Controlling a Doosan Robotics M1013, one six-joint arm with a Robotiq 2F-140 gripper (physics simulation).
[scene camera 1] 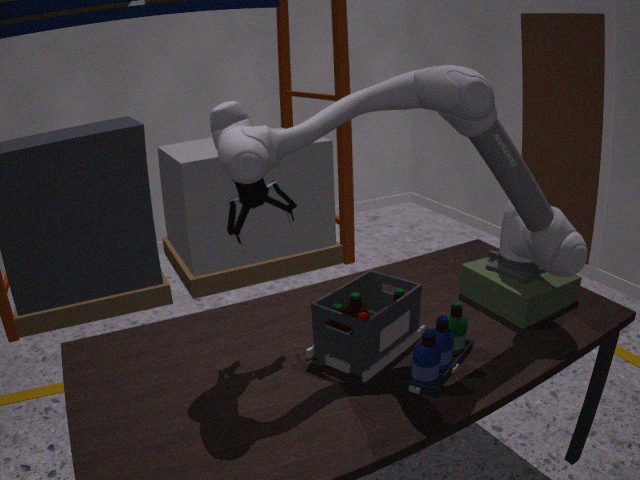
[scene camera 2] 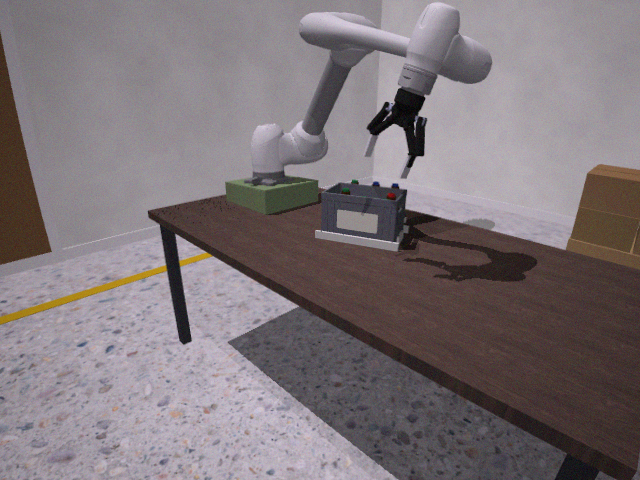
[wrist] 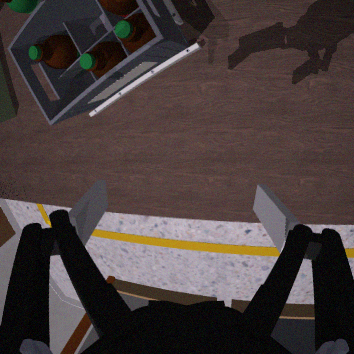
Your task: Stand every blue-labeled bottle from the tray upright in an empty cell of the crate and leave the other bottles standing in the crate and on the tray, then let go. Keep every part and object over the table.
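Places are measured from the arm's base along level axes (x ahead, y left, z up), in millimetres.
Pixels of known places: gripper, fingertip midpoint: [scene camera 1: 269, 241] [scene camera 2: 383, 166] [wrist: 181, 195]; arm's base at its link origin: [scene camera 1: 517, 269] [scene camera 2: 269, 181].
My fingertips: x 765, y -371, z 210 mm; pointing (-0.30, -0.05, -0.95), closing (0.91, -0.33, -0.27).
Observation:
For each thing: its middle in the pictures, then the offset to it from my fingertips. "pt": a spot on its surface instead. Level surfaces: height alone.
- low dark tray at a spot on its surface: [scene camera 1: 467, 349] pt dz -291, dx -325, dy +477 mm
- green bottle at the middle of its body: [scene camera 1: 454, 327] dz -232, dx -318, dy +427 mm
- grey crate at the middle of its body: [wrist: 77, 9] [scene camera 1: 393, 328] [scene camera 2: 369, 207] dz -227, dx -184, dy +309 mm
- red-capped bottle at the middle of its body: [scene camera 1: 363, 339] [scene camera 2: 389, 213] dz -229, dx -87, dy +289 mm
- wooden table at its surface level: dz -314 mm
My gripper [scene camera 1: 266, 229] [scene camera 2: 386, 164] [wrist: 181, 195] is open and empty, raised above the table and away from the bottles. Two blue bottles [scene camera 1: 425, 364] [scene camera 1: 444, 351] stand upright on the low dark tray [scene camera 1: 467, 349]; their blue caps show behind the crate in scene view 2. A green bottle [scene camera 1: 458, 333] [wrist: 22, 4] stands beside them on the tray. The grey crate [scene camera 1: 330, 347] [scene camera 2: 390, 222] [wrist: 60, 111] holds several brown bottles with green caps, among them one bottle [wrist: 59, 51] near a corner. A red-capped bottle [scene camera 1: 363, 315] [scene camera 2: 391, 196] is also inside. The crate walls hide some cells.
White rails [scene camera 1: 395, 353] [scene camera 2: 356, 240] [wrist: 152, 71] run along the crate's base. The green robot base block [scene camera 1: 493, 302] [scene camera 2: 245, 196] stands at one end of the wooden table [scene camera 1: 129, 382] [scene camera 2: 516, 320] [wrist: 225, 150]. The arm casts a shadow on the table.

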